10 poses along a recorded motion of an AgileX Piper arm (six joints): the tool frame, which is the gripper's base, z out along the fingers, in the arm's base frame.
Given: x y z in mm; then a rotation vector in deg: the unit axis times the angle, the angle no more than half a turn.
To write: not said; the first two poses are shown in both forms.
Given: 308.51 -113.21 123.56 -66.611 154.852 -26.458
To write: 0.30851 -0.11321 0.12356 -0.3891 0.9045 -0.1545 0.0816
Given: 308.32 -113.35 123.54 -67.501 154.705 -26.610
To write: 0.30832 -0.11335 0.12354 -0.3938 0.9025 -0.1552 0.0796
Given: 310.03 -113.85 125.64 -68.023 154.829 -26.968
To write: 0.31003 -0.11385 0.12564 -0.3961 0.9015 -0.1570 0.0763
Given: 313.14 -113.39 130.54 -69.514 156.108 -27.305
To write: 0.31314 -0.11339 0.13054 -0.4010 0.9004 -0.1575 0.0606
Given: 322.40 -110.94 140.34 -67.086 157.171 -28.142
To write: 0.32240 -0.11094 0.14034 -0.3867 0.9059 -0.1622 0.0594
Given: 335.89 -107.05 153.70 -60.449 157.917 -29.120
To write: 0.33589 -0.10705 0.15370 -0.3514 0.9179 -0.1693 0.0734
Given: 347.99 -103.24 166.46 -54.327 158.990 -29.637
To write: 0.34799 -0.10324 0.16646 -0.3174 0.9288 -0.1731 0.0819
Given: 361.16 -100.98 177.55 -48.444 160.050 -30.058
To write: 0.36116 -0.10098 0.17755 -0.2840 0.9384 -0.1762 0.0880
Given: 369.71 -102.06 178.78 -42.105 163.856 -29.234
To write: 0.36971 -0.10206 0.17878 -0.2446 0.9519 -0.1698 0.0725
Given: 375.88 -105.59 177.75 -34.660 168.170 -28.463
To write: 0.37588 -0.10559 0.17775 -0.1989 0.9649 -0.1633 0.0519
